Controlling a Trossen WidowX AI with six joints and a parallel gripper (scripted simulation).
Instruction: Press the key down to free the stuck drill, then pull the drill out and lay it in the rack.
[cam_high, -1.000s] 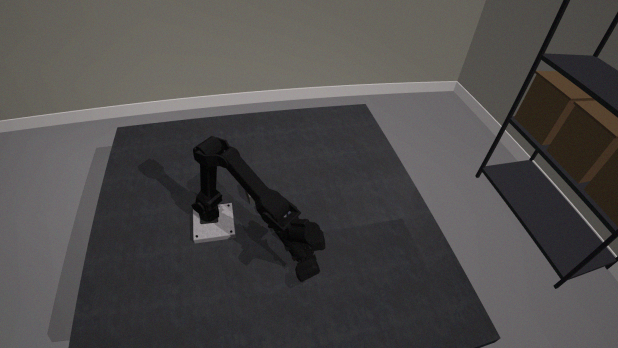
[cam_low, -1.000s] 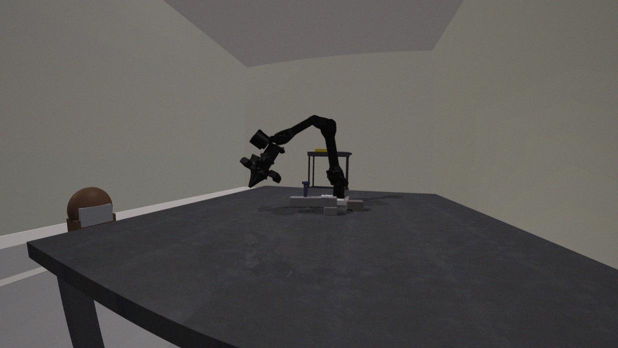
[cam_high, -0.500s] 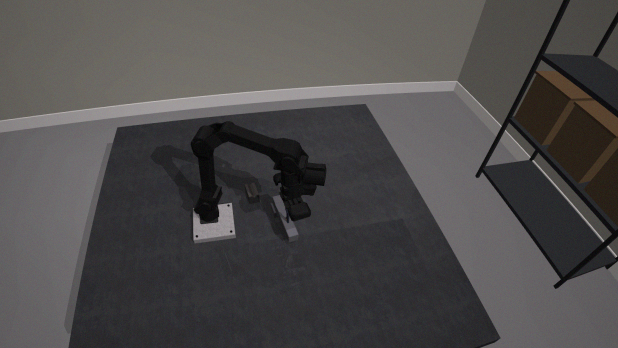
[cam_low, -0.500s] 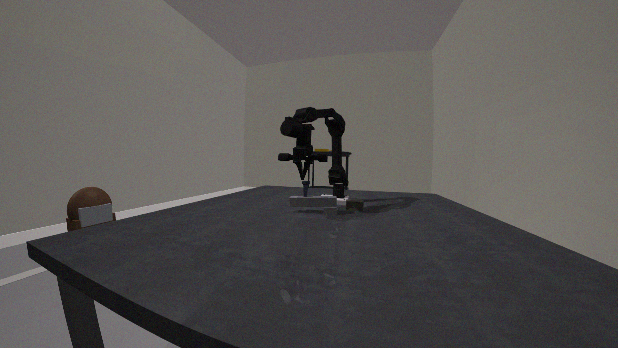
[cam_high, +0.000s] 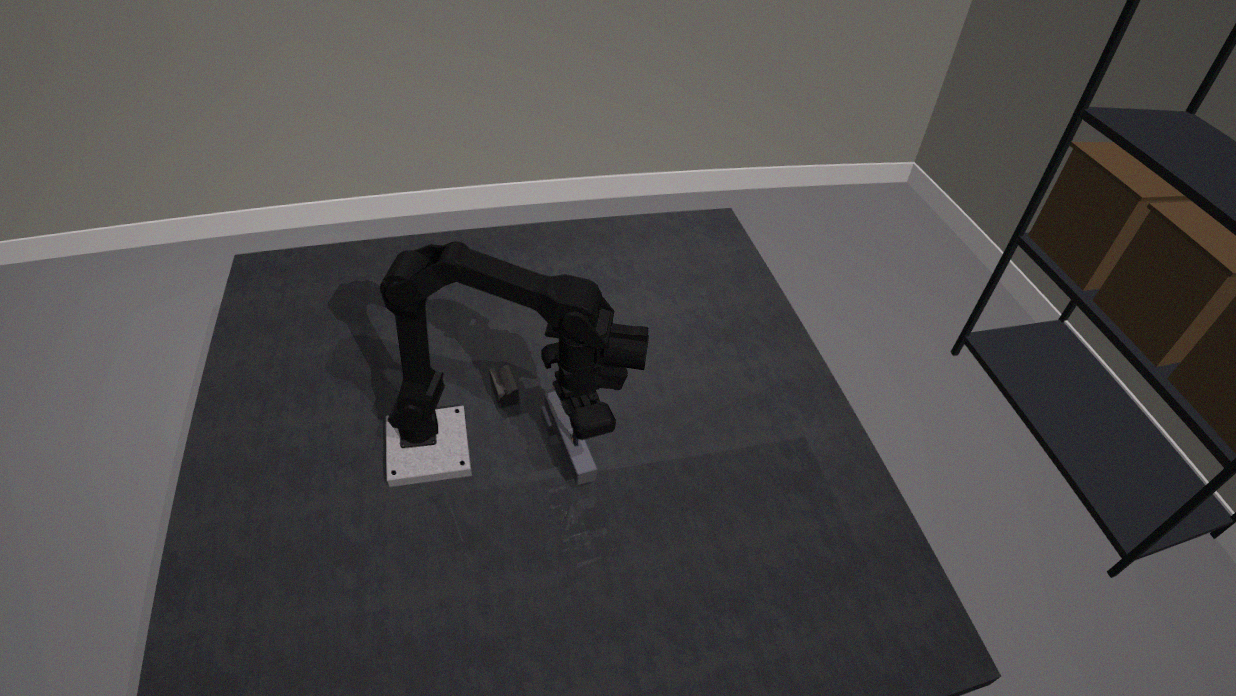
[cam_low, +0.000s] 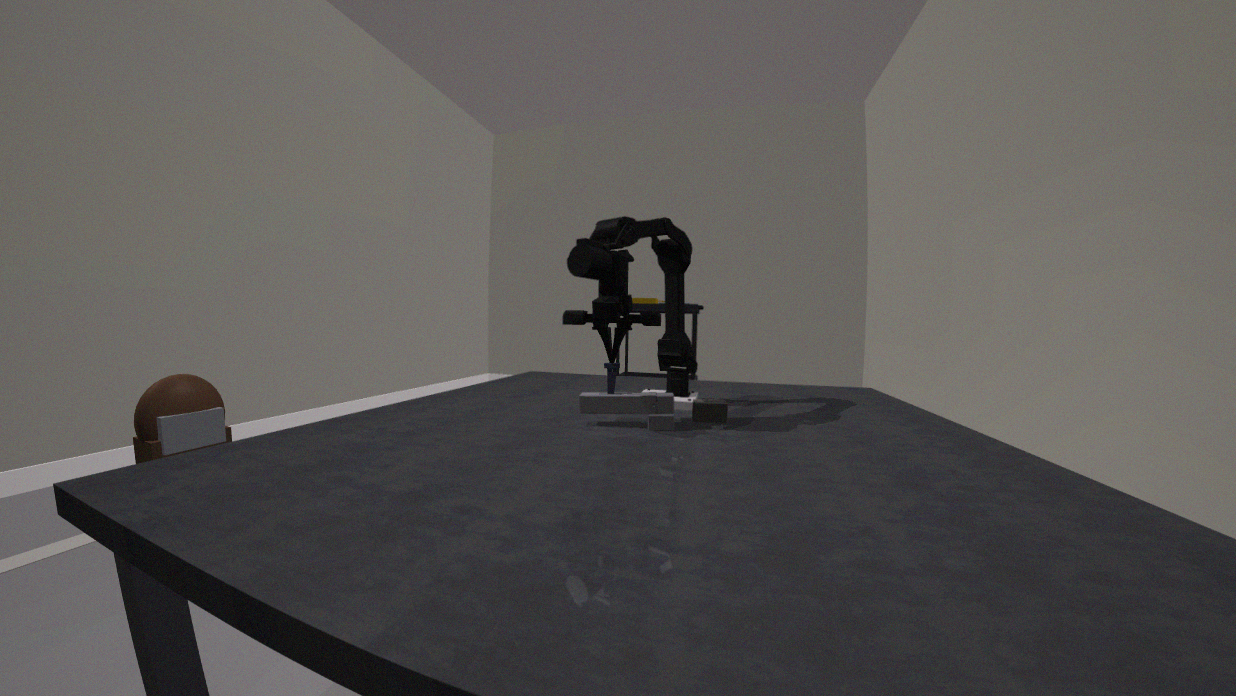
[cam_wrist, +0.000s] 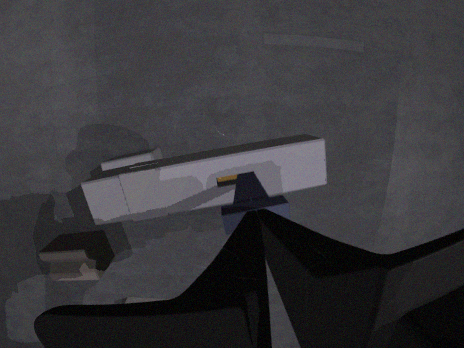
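The dark bluish key lies 3 cm below my gripper tip. The rest, counted from my gripper tip: pale grey block 1 cm behind, 4 cm to the left, 9 cm below; drill 1 cm behind, 5 cm to the left, 8 cm below; rack 11 cm behind, 19 cm to the left, 11 cm below.
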